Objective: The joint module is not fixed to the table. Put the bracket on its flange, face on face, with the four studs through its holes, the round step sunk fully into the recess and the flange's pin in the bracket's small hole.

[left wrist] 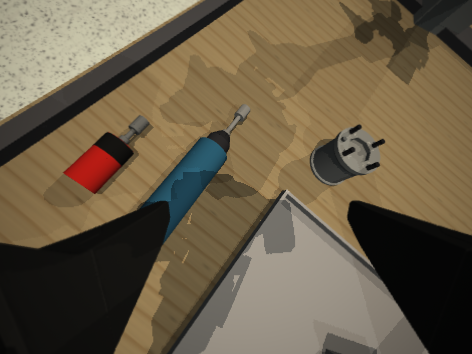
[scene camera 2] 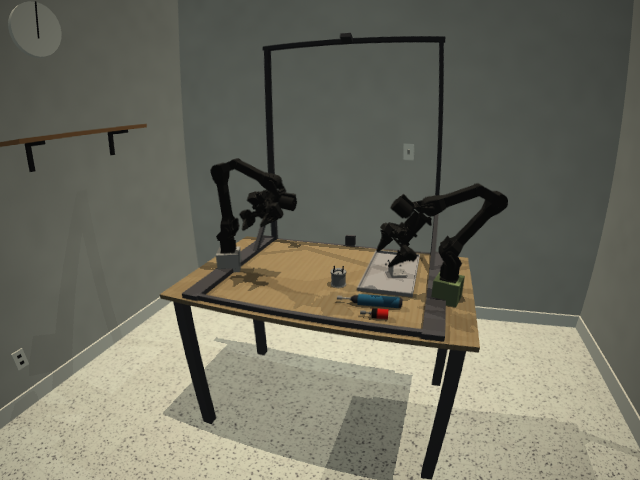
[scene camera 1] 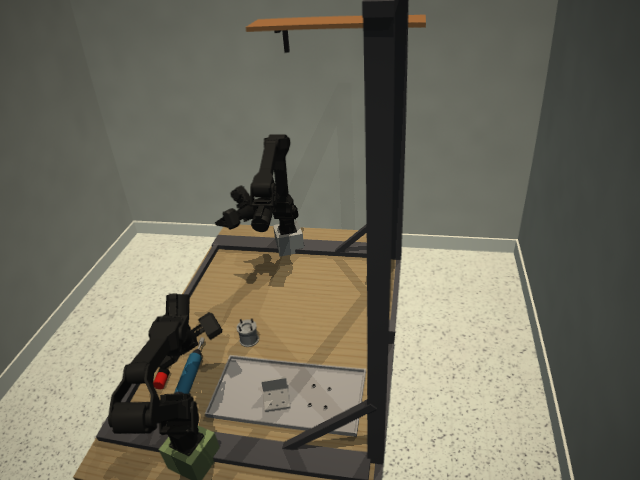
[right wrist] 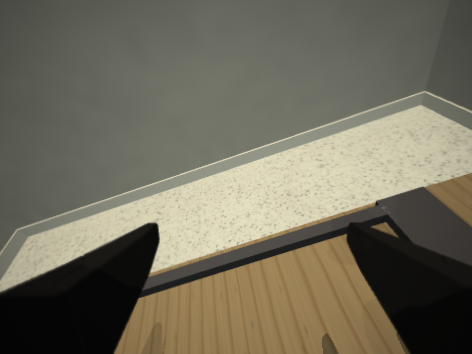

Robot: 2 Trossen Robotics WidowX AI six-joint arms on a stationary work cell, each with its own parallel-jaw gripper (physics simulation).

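Frame: origin at the left arm's base, x back, y left, z down, level; millimetres.
Where they show: left gripper, between the fingertips: [left wrist: 258, 209] [scene camera 2: 382, 258]; right gripper, between the fingertips: [scene camera 2: 251, 228] [scene camera 1: 222, 220] [right wrist: 253, 231]; left arm's base, origin of its link: [scene camera 2: 449, 278] [scene camera 1: 186, 441]; right arm's base, origin of its link: [scene camera 2: 228, 250] [scene camera 1: 287, 229].
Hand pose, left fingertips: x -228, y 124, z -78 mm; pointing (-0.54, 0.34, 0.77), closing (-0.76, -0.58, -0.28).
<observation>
Each offset is from my left fingertips to the top centre of the thing.
The grey joint module @[dx -201, dy -30, dz +91 mm] [scene camera 1: 248, 333] [scene camera 2: 338, 277] [left wrist: 345, 156] stands upright on the table, flange up, with four dark studs and a central recess; a small pin-like spot shows on the flange in the left wrist view. The bracket [scene camera 1: 276, 399] [scene camera 2: 398, 274], an L-shaped plate with holes, lies in the tray @[dx -56, dy -249, dz +149 mm] [scene camera 1: 237, 387] [scene camera 2: 373, 283] [left wrist: 300, 300] with one leg standing up. My left gripper [left wrist: 258, 209] is open and empty, above the table beside the tray's corner. My right gripper [right wrist: 253, 231] is open and empty, raised near its own base, far from the module.
Several small nuts @[dx -109, dy -305, dz +156 mm] [scene camera 1: 313, 385] lie in the tray beside the bracket. A blue driver @[dx -17, dy +60, dz +124 mm] [scene camera 1: 188, 373] [scene camera 2: 378, 300] [left wrist: 190, 172] and a red-and-black driver @[dx +35, dy +130, dz +131 mm] [scene camera 1: 160, 380] [scene camera 2: 381, 313] [left wrist: 97, 162] lie beside the tray. A tall dark post [scene camera 1: 379, 206] stands at the table's edge.
</observation>
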